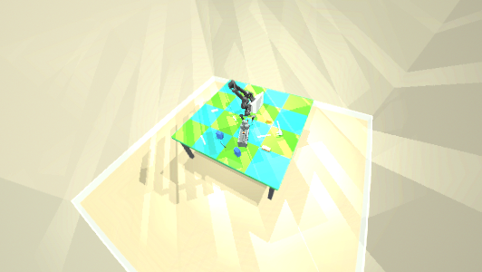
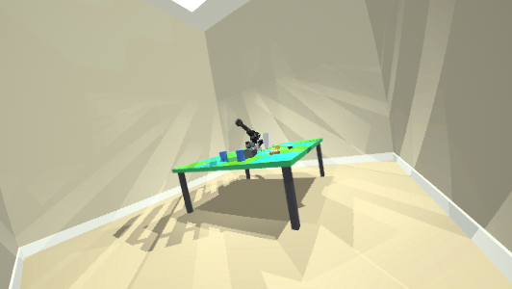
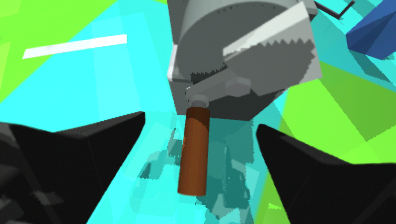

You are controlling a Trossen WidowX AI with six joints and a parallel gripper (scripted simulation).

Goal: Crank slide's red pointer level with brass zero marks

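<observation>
My gripper tip is now 2 cm past the crank handle and 2 cm below it. From my gripper tip the other things lie so: red pointer 16 cm ahead, 4 cm to the left, 3 cm above; orange piece 17 cm behind, 19 cm to the left, 3 cm below; black L-shaped key 34 cm ahead, 12 cm to the right, 4 cm below.
</observation>
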